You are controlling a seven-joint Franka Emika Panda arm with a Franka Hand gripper.
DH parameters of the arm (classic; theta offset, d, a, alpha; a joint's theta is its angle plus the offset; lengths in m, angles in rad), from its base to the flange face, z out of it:
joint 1: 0 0.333 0 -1.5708
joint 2: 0 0 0 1.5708
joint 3: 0 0.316 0.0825 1.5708
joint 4: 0 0 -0.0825 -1.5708
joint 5: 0 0.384 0 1.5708
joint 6: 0 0 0.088 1.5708
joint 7: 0 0.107 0 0
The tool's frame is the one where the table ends.
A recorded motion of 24 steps. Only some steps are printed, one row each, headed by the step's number.
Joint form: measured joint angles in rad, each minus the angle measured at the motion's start. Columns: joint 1, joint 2, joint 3, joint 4, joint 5, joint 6, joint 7.
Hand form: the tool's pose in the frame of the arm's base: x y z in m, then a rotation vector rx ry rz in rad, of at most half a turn. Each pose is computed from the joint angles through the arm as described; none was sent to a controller.
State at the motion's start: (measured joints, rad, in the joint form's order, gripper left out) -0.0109 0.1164 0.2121 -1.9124 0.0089 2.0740 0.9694
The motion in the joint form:
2: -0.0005 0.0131 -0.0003 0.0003 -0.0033 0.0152 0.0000
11: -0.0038 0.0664 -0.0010 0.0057 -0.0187 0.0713 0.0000
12: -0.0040 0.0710 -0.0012 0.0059 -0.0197 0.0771 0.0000
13: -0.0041 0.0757 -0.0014 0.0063 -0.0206 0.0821 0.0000
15: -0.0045 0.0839 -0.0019 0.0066 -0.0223 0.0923 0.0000
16: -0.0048 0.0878 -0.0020 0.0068 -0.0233 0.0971 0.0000
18: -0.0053 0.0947 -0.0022 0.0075 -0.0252 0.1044 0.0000
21: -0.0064 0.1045 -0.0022 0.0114 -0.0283 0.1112 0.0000
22: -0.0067 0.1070 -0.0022 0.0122 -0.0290 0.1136 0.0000
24: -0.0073 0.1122 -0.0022 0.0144 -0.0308 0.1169 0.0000
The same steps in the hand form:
2: 0.5837 0.1150 0.4340 -2.8585 1.1651 -0.0376
11: 0.5959 0.1130 0.4104 -2.8563 1.1616 -0.0520
12: 0.5969 0.1128 0.4083 -2.8554 1.1613 -0.0539
13: 0.5979 0.1127 0.4062 -2.8549 1.1611 -0.0548
15: 0.5997 0.1123 0.4024 -2.8532 1.1610 -0.0578
16: 0.6005 0.1121 0.4006 -2.8526 1.1607 -0.0594
18: 0.6019 0.1118 0.3975 -2.8521 1.1605 -0.0612
21: 0.6043 0.1112 0.3940 -2.8521 1.1602 -0.0632
22: 0.6049 0.1110 0.3931 -2.8517 1.1601 -0.0642
24: 0.6061 0.1107 0.3913 -2.8519 1.1599 -0.0652

